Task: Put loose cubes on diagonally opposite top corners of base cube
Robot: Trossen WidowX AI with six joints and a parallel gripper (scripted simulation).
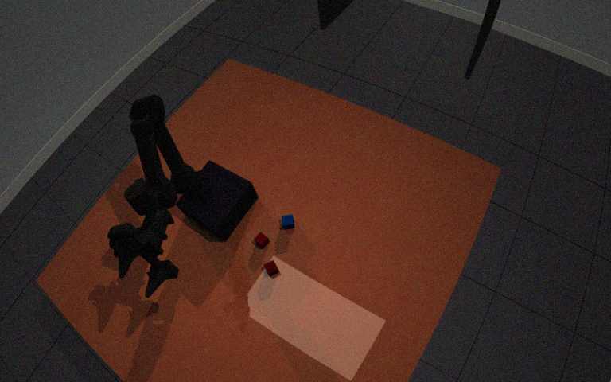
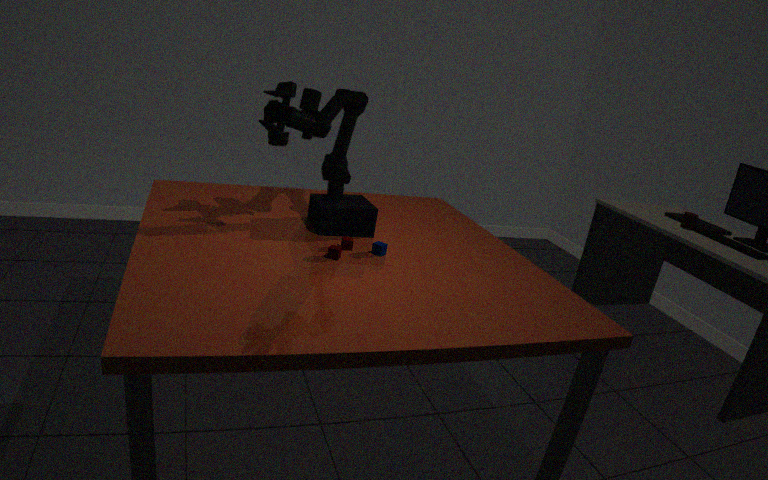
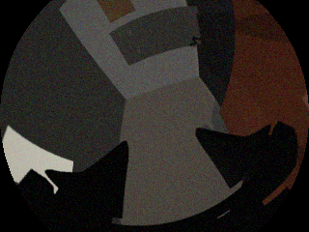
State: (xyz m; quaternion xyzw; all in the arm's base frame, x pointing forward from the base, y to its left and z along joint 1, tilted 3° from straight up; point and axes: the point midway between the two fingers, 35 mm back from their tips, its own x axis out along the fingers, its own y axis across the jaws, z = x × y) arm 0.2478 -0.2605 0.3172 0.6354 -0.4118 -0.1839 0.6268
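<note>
The blue base cube lies 30 mm ahead of my gripper tip, 400 mm to the left of it and 400 mm below it.
</note>
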